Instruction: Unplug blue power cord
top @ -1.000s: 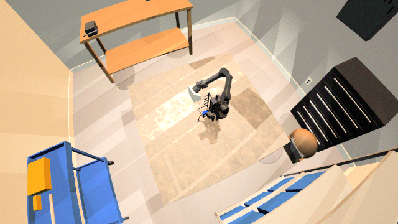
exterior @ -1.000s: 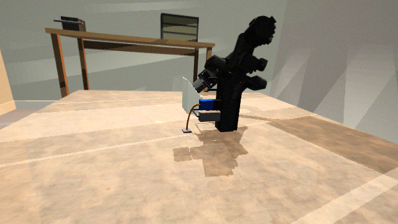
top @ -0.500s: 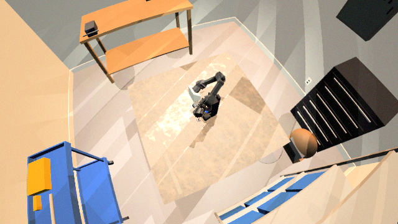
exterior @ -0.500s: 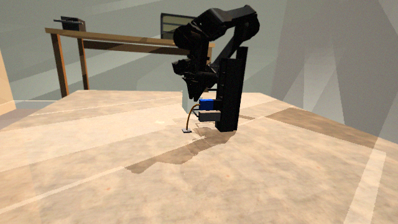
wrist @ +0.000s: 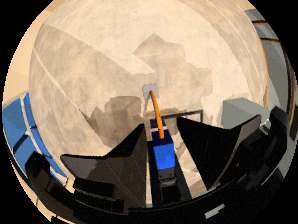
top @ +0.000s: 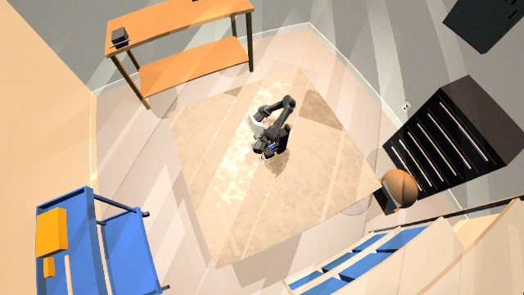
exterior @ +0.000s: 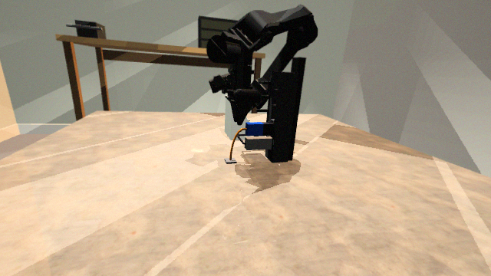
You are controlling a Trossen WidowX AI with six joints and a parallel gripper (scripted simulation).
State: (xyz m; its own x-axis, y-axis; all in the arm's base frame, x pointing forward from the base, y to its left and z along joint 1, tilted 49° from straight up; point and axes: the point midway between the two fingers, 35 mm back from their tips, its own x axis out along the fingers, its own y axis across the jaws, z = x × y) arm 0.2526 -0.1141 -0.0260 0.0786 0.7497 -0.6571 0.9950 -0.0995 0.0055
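Right now my gripper tip is 70 mm to the right of the blue plug and 10 mm above it.
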